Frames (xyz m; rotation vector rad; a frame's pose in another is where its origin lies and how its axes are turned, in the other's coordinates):
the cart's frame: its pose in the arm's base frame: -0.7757 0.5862 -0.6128 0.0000 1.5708 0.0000
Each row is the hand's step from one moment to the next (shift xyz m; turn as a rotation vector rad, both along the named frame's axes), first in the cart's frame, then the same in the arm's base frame.
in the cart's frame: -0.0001 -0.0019 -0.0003 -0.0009 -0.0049 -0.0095
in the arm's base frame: -0.0003 -0.0019 0.0001 -0.0095 -0.0049 0.0009
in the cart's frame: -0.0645 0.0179 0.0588 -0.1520 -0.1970 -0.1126
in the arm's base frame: 0.0588 0.0179 0.0645 -0.1126 -0.1970 0.1520
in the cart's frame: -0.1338 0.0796 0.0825 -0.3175 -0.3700 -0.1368
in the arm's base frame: 0.0825 0.0796 0.1338 -0.1368 -0.3700 0.3175
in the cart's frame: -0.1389 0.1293 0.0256 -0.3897 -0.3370 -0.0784
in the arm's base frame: 0.0256 0.1293 0.1389 -0.0784 -0.3370 0.3897
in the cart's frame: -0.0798 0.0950 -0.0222 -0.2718 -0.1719 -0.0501
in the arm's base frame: -0.0222 0.0950 0.0798 -0.0501 -0.1719 0.2718
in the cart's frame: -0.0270 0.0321 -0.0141 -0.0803 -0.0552 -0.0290
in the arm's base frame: -0.0141 0.0321 0.0270 -0.0290 -0.0552 0.0803
